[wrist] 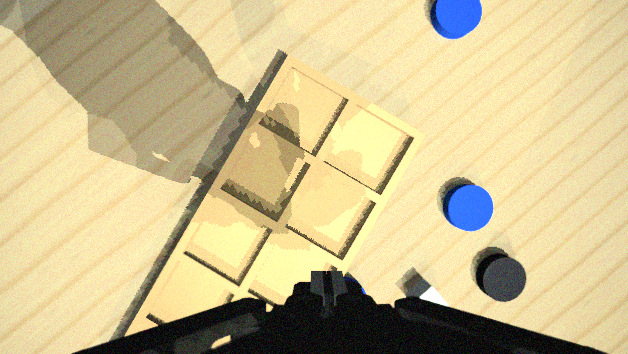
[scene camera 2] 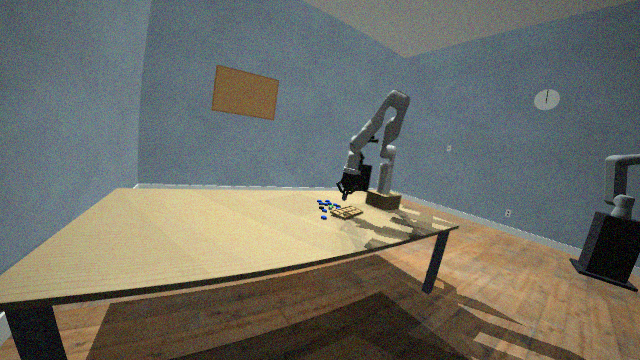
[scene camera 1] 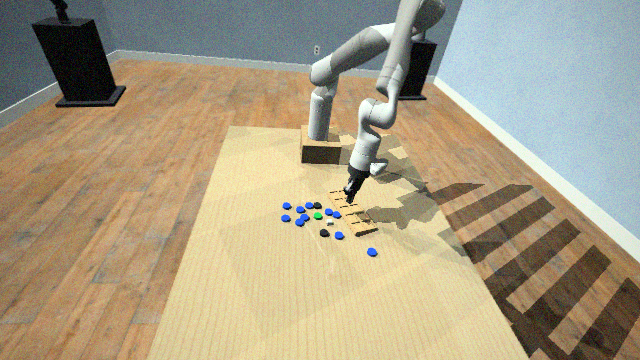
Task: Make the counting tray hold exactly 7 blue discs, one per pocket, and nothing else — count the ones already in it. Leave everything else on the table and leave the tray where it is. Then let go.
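The wooden counting tray (scene camera 1: 364,230) (scene camera 2: 346,211) (wrist: 313,159) lies on the table, and every pocket I can see is empty. In the wrist view the gripper body hides its nearest pockets. My gripper (scene camera 1: 349,198) (scene camera 2: 344,196) (wrist: 326,293) is shut and empty, low over the far end of the tray. Several blue discs (scene camera 1: 300,208) (scene camera 2: 324,203) lie loose on the table left of the tray. One blue disc (scene camera 1: 338,235) (wrist: 469,206) lies close beside it, and another blue disc (scene camera 1: 371,251) (wrist: 456,15) lies alone past its near end. A further blue disc (wrist: 357,286) peeks out beside my fingers.
Two black discs (scene camera 1: 317,205) (scene camera 1: 323,232) (wrist: 503,278), a green disc (scene camera 1: 317,216) and a small white cube (scene camera 1: 329,221) (wrist: 428,292) lie among the blue ones. The arm's wooden base block (scene camera 1: 320,150) stands behind the tray.
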